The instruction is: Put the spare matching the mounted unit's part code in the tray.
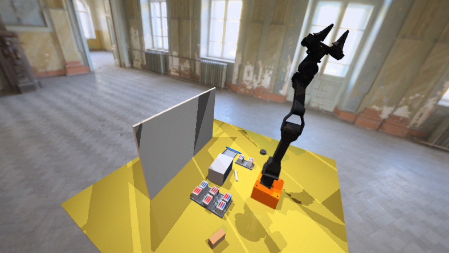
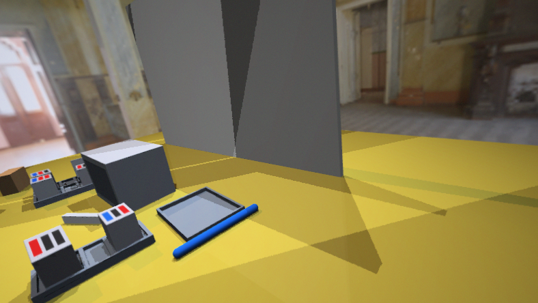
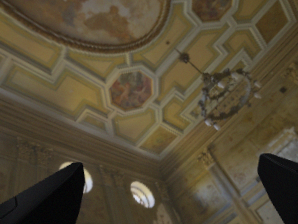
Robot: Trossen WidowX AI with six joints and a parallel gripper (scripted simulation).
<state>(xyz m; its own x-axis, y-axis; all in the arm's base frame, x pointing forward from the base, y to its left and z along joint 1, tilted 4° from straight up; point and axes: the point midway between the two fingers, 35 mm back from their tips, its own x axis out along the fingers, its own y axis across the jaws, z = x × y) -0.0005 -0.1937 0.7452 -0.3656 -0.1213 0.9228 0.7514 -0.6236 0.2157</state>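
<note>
The spare lies 36 cm ahead of my gripper tip, 43 cm to the left of it and 83 cm below it. From my gripper tip the other things lie so: grey mounted unit 35 cm ahead, 22 cm to the left, 82 cm below; then rack 27 cm ahead, 2 cm to the left, 87 cm below; then grey board 60 cm ahead, 25 cm to the left, 65 cm below.
</note>
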